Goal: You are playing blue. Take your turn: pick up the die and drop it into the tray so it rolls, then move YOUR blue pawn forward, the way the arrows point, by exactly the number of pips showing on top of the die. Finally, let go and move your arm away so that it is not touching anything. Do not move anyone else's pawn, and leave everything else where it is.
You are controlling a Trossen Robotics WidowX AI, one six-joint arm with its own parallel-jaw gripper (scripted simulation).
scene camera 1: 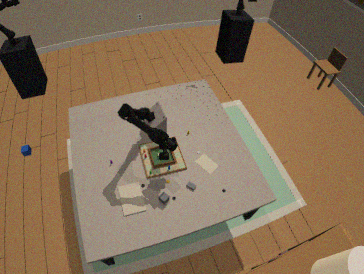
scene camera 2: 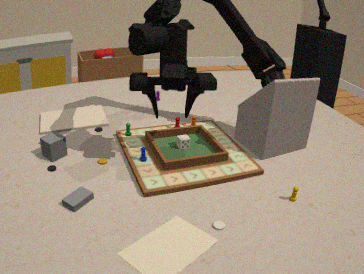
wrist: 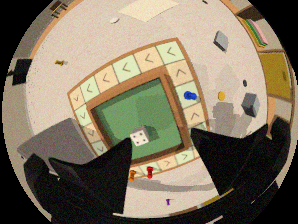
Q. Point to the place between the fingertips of my gripper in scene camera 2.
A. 171, 117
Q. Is my gripper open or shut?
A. Open.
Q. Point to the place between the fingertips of my gripper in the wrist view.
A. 161, 137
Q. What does my gripper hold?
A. Nothing.
